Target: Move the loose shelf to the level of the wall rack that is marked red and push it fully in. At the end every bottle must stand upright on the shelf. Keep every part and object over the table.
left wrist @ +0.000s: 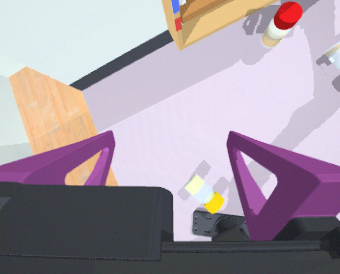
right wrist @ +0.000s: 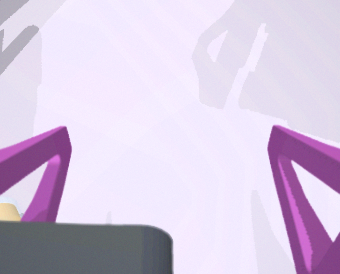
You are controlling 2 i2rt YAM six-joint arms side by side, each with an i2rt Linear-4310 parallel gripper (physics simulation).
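The wall rack [left wrist: 215,34], of pale wood with a blue mark and a red mark [left wrist: 178,24] on its side edge, shows in part at the top of the left wrist view. A darker brown board [left wrist: 202,11] shows inside it; I cannot tell whether it is the loose shelf. A red-capped bottle [left wrist: 281,25] is beside the rack, seemingly upright. A yellow-capped bottle [left wrist: 203,192] is below and between my left fingers; its pose is unclear. A bottle's tan part [right wrist: 8,211] shows behind my right gripper's finger. My left gripper [left wrist: 170,137] and right gripper [right wrist: 170,127] are open and empty.
The pale table [left wrist: 150,130] [right wrist: 150,100] has a dark strip [left wrist: 125,60] along its edge by the rack. Wooden flooring [left wrist: 52,110] shows beyond it at left. A black mounting plate [left wrist: 204,223] is near the yellow-capped bottle. A whitish object [left wrist: 334,55] is cut off at the right edge.
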